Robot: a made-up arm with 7 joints.
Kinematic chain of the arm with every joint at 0, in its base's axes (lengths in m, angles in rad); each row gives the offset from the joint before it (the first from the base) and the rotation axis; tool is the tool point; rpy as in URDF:
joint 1: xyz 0 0 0.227 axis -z
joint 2: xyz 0 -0.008 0.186 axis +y
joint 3: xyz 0 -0.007 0.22 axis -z
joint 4: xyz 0 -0.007 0.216 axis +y
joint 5: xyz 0 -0.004 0.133 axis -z
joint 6: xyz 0 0 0.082 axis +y
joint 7: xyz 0 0 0.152 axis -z
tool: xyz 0 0 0 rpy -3.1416 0 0
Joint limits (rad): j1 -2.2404..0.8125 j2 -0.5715..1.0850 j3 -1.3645..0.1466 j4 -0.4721..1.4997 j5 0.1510..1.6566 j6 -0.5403..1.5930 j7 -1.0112..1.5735
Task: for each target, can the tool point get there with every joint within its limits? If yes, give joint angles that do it. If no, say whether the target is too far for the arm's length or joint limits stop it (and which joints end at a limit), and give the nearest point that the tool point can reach.
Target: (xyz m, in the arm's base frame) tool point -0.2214 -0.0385 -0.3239
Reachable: no: joint limits stop it (at a limit: joint 1, joint 2, joint 4, joint 5) | nearest point -0.3238 0.2904 0.3083 | short by 0.720 m
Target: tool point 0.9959 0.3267 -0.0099
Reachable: no: too far | nearest point 0.6201 0.2034 0.3642 | short by 0.544 m
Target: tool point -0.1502 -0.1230 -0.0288
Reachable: no: joint limits stop it (at a limit: joint 1, joint 2, joint 4, joint 5) | nearest point -0.3240 0.2312 0.3506 | short by 0.547 m
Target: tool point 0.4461 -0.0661 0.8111
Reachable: yes | joints 0.4865 0.2370 -0.5824 1.3223 0.6092 0.3166 1.0694
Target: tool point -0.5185 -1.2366 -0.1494
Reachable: no: too far | nearest point 0.2054 -0.4975 0.3694 | short by 1.157 m
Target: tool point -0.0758 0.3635 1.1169
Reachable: yes | joints -1.6248 0.4180 -1.0162 0.2663 0.5405 -0.0787 0.6461
